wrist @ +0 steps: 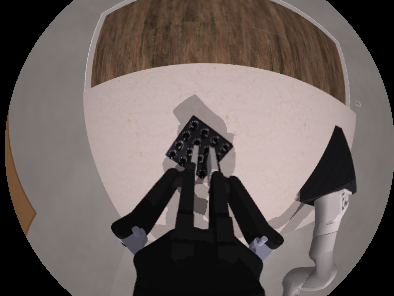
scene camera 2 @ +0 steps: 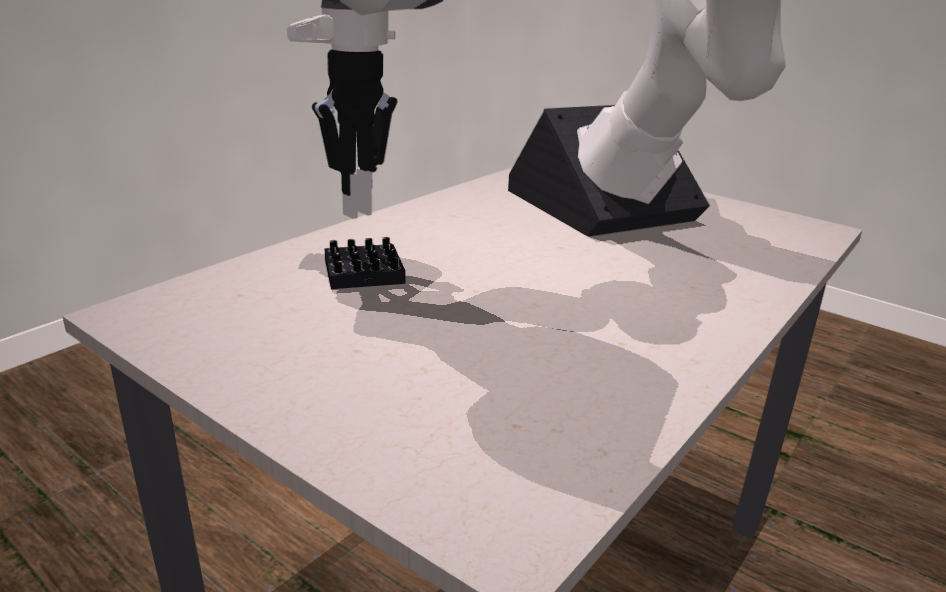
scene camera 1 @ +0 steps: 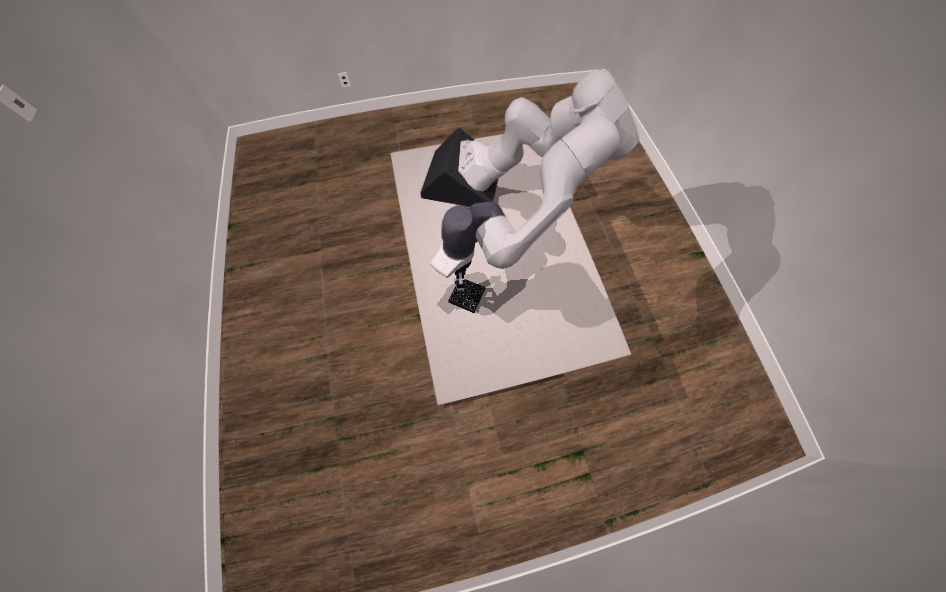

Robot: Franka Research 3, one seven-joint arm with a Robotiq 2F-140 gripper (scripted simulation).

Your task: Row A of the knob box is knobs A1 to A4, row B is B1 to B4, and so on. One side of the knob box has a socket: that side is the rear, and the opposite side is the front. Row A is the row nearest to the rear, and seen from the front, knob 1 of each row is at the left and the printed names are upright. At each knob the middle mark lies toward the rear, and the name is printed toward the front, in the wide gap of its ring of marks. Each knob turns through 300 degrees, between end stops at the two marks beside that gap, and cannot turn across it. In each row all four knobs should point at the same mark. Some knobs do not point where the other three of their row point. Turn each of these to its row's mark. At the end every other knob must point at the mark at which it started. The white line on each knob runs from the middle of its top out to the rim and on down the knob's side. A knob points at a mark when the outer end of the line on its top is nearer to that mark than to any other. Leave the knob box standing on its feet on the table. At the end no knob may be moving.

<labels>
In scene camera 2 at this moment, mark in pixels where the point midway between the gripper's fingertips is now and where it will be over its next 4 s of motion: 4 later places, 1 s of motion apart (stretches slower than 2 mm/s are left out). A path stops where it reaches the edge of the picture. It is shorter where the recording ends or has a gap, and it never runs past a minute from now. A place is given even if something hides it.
The gripper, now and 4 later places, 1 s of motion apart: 357, 214; 350, 208; 352, 222; 352, 236; 351, 242
</labels>
